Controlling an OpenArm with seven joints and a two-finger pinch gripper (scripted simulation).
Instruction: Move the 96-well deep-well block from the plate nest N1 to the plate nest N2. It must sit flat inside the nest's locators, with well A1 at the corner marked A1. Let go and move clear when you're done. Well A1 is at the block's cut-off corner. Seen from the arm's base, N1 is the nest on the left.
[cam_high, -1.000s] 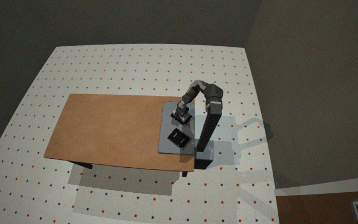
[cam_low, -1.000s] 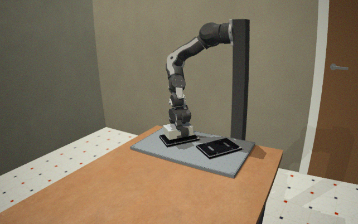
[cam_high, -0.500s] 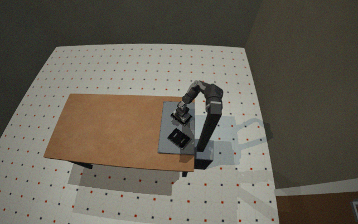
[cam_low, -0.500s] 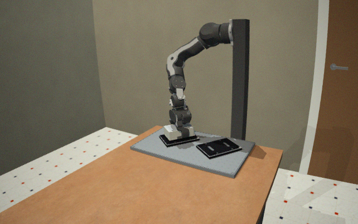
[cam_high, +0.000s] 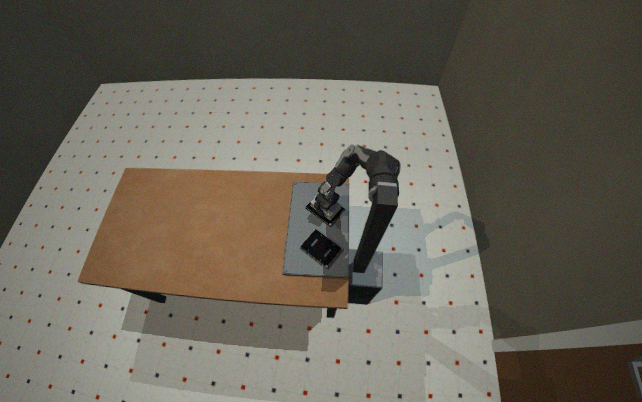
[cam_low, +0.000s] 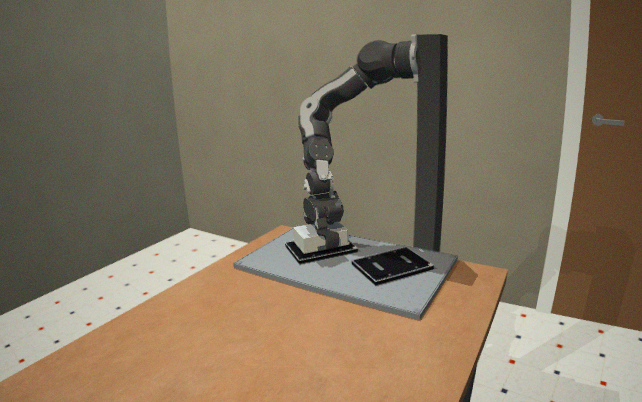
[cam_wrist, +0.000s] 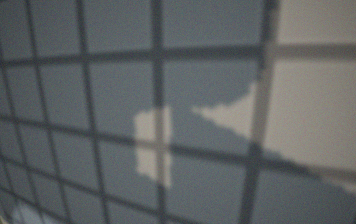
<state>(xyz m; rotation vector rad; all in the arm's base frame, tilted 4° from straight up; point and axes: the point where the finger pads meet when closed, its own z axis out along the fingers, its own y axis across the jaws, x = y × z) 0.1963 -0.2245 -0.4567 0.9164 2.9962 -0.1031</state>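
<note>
My hand is 20 mm below the deep-well block. Round my hand: plate nest N1: 210 mm to the left, 20 mm below; then A1 label: 30 mm behind, 300 mm to the left, 10 mm below; then plate nest N2: 20 mm below.
</note>
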